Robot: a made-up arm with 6 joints.
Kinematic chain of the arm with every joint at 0, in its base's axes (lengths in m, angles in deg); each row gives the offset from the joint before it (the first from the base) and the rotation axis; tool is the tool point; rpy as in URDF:
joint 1: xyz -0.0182 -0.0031 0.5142 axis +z
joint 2: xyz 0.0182 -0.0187 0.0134 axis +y
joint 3: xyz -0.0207 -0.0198 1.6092 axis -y
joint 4: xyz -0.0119 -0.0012 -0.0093 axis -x
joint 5: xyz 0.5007 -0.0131 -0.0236 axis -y
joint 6: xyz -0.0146 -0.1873 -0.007 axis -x
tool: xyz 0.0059 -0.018 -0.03 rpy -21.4 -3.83 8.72
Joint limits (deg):
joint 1: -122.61..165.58
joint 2: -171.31..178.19
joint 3: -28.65..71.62
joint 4: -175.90..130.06
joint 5: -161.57..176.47
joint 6: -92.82..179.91
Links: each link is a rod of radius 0.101 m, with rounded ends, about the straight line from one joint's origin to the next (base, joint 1, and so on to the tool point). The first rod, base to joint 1, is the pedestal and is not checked.
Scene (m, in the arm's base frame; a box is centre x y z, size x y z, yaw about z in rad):
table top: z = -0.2
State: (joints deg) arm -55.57 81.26 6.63 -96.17 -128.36 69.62
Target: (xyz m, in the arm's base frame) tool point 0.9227 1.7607 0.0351
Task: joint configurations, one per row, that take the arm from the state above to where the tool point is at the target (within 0.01 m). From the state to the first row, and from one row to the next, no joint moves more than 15 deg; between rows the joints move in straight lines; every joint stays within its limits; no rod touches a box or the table.
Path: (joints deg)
1: -41.13 82.89 14.71 -98.28 -128.56 70.55
2: -26.70 84.51 22.80 -100.39 -128.76 71.48
3: -12.26 86.14 30.88 -102.50 -128.95 72.40
4: 2.18 87.76 38.97 -104.61 -129.15 73.33
5: 16.62 89.39 47.05 -106.72 -129.35 74.26
6: 31.05 91.01 55.13 -108.82 -129.55 75.19
7: 45.49 92.64 63.22 -110.93 -129.75 76.11
8: 59.93 94.26 71.30 -113.04 -129.94 77.04

